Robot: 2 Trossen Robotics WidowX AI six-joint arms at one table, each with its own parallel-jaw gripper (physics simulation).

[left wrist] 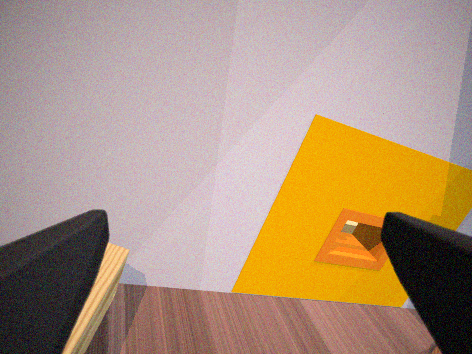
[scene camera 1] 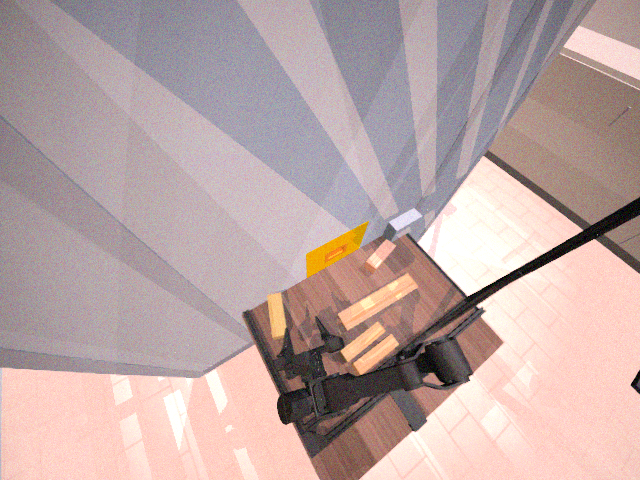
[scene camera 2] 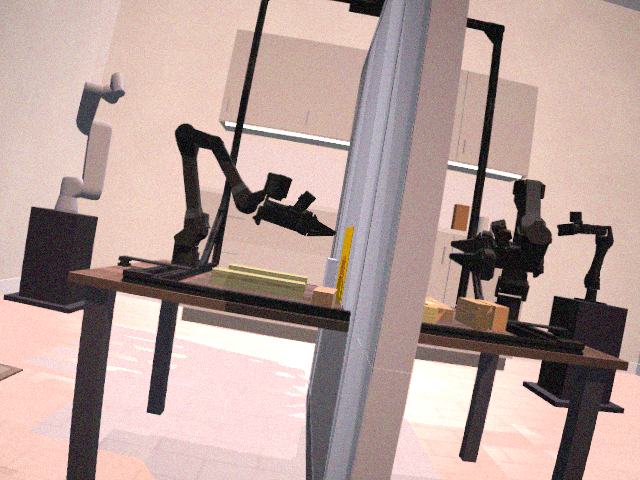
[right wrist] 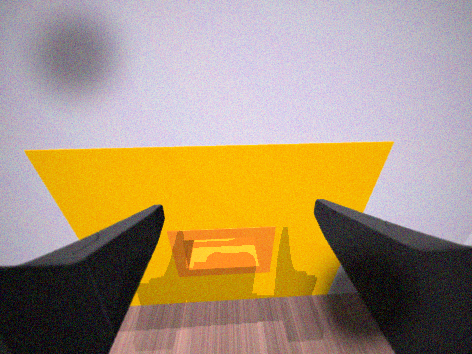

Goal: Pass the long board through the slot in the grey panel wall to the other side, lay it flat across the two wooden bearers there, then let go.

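Frame: origin at the left arm's base, x back, y right, z up, level; millimetres.
Seen in the pictures: left gripper, fingertip midpoint: (left wrist: 248, 224) (scene camera 1: 300, 322) (scene camera 2: 450, 249); right gripper, fingertip midpoint: (scene camera 2: 334, 234) (right wrist: 240, 208); right arm's base, link origin: (scene camera 2: 183, 266).
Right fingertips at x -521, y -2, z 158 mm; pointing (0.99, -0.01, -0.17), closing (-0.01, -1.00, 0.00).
A point is followed by its place in that frame.
The long board (scene camera 1: 377, 301) {x -210, y 49, z 14 mm} lies flat on the table on my left arm's side of the grey panel wall (scene camera 1: 206, 155) {x -433, y -270, z 625 mm} (scene camera 2: 392, 206) {x -482, y -686, z 194 mm}. The slot's orange rim (left wrist: 331, 245) {x -430, y -27, z 59 mm} (right wrist: 222, 234) {x -484, y 11, z 98 mm} is set in a yellow plate (scene camera 1: 316, 262) {x -431, y -75, z 79 mm} (left wrist: 295, 200) {x -432, y -95, z 101 mm} (right wrist: 210, 185) {x -484, y 18, z 151 mm}. My left gripper (scene camera 1: 302, 325) {x -263, y -233, z 163 mm} (scene camera 2: 452, 249) {x -263, y -233, z 163 mm} (left wrist: 248, 224) {x -263, y -233, z 163 mm} is open and empty above the table, left of the long board in scene camera 1. My right gripper (scene camera 2: 333, 233) {x -521, y -2, z 157 mm} (right wrist: 240, 208) {x -521, y -2, z 157 mm} is open and empty, in front of the yellow plate. Two pale strips, apparently the bearers (scene camera 2: 267, 273) {x -690, y 119, z 13 mm} (scene camera 2: 253, 281) {x -706, y -120, z 5 mm}, lie beyond the wall.
A wooden block (scene camera 1: 276, 315) {x -352, y -282, z 31 mm} (left wrist: 102, 290) {x -369, y -253, z 31 mm} lies near the table's left edge in scene camera 1. Two shorter pieces (scene camera 1: 362, 342) {x -129, y -89, z 44 mm} (scene camera 1: 375, 353) {x -81, y -74, z 44 mm} lie beside the long board. A short block (scene camera 1: 381, 255) {x -343, y 174, z 31 mm} lies near the wall, by a whitish block (scene camera 1: 405, 221) {x -399, y 332, z 81 mm}. Another block (scene camera 2: 324, 296) {x -536, y -304, z 16 mm} lies beyond the wall.
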